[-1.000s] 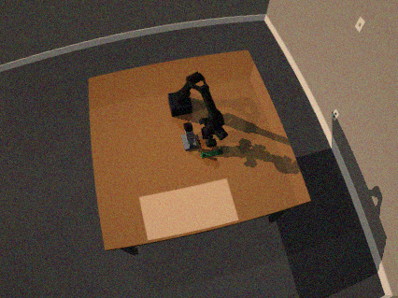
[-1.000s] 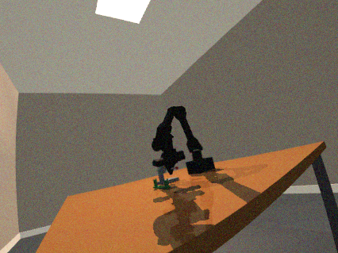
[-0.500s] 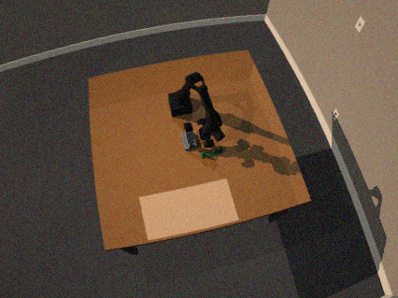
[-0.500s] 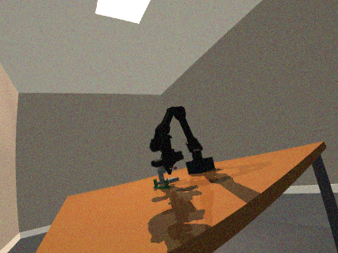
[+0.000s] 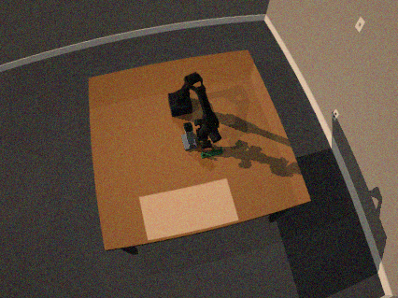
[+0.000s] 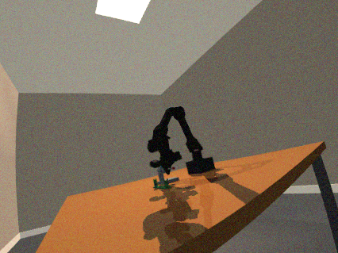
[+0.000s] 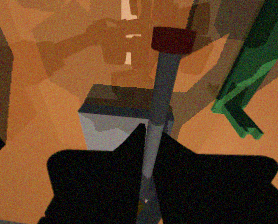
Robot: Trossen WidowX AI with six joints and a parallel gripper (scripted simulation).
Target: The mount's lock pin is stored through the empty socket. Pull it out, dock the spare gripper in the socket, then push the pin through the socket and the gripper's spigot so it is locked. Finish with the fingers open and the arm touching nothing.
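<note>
The mount lies 5 cm to the right of my gripper tip and 1 cm behind it. From my gripper tip the other things lie so: spare gripper: 7 cm above, 5 cm to the right, 3 cm behind; green piece: 9 cm ahead, 6 cm to the left, 2 cm below.
</note>
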